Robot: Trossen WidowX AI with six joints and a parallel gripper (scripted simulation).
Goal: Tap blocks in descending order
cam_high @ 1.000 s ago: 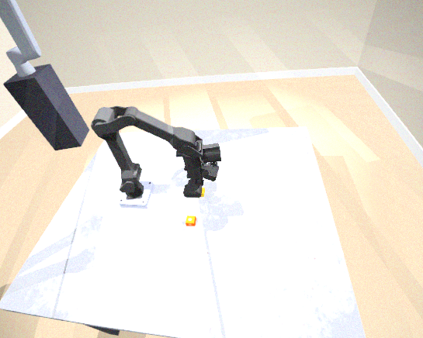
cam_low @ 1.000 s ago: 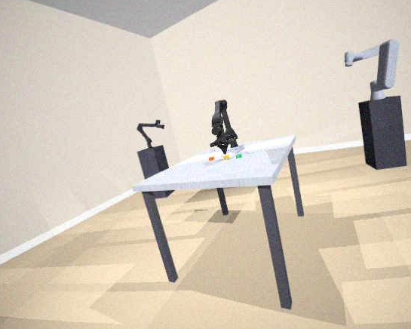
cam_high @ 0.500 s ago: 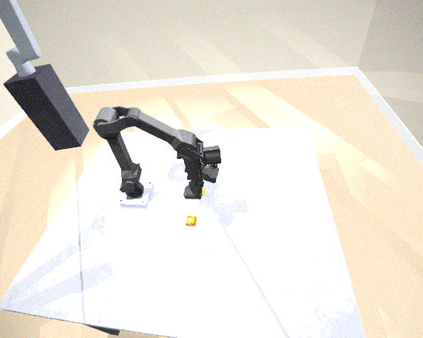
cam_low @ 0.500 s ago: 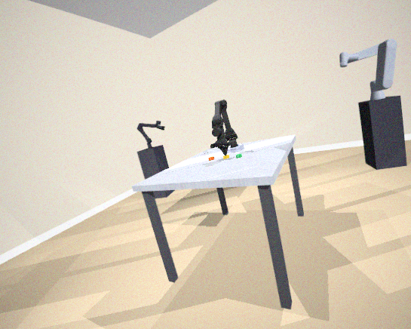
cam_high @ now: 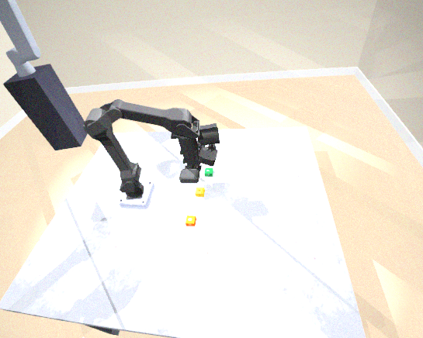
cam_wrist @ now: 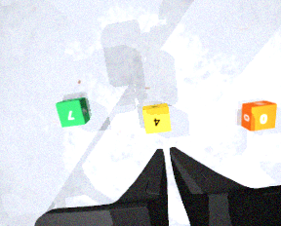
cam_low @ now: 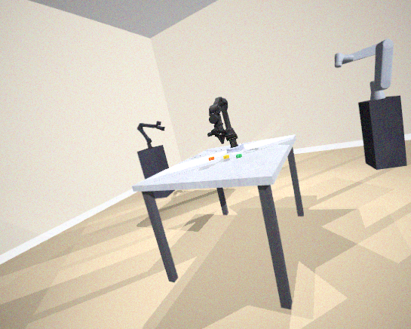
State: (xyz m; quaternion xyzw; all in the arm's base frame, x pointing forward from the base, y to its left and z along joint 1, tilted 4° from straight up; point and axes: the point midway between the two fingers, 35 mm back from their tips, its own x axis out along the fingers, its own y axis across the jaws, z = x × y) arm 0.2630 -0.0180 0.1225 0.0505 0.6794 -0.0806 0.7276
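Right now my gripper tip is 120 mm to the left of the orange block, 100 mm above it and 50 mm past it. Round my gripper tip: green block: 100 mm to the left, 100 mm below, 40 mm ahead; then yellow block: 100 mm below, 10 mm behind.
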